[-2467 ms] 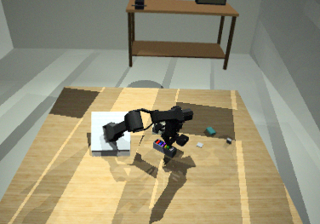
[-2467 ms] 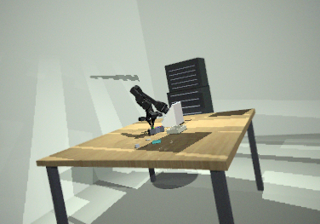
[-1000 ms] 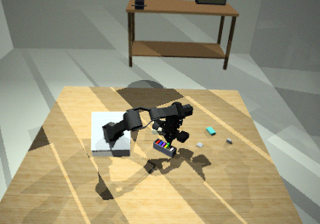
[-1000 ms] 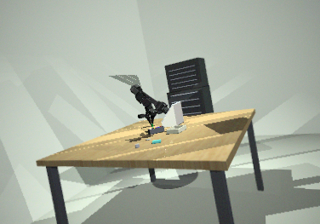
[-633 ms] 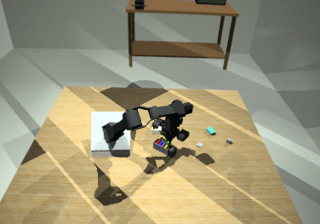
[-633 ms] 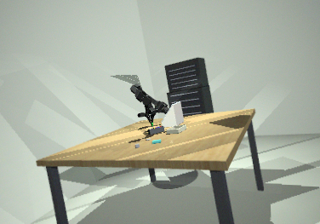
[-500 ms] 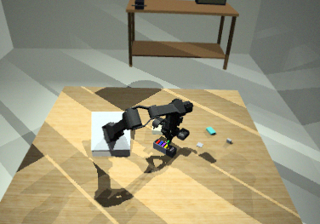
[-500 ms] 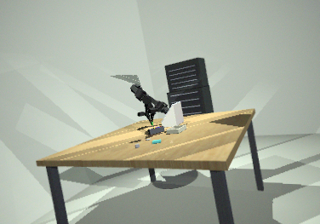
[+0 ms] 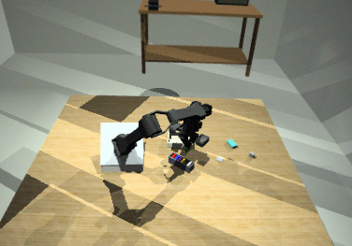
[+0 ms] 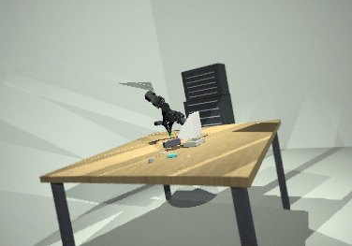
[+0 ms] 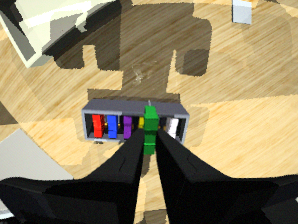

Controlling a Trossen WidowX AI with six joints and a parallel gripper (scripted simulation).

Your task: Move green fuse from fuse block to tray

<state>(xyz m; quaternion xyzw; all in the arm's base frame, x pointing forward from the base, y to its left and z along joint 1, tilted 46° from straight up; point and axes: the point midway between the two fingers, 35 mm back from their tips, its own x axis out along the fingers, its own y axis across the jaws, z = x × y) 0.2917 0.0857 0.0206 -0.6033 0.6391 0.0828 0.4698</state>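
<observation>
Now: the cream tray 4 cm behind my gripper tip, 16 cm to the left of it and 9 cm below it. Round my gripper tip: teal piece: 24 cm ahead, 17 cm to the left, 9 cm below; then green fuse: 1 cm below.
</observation>
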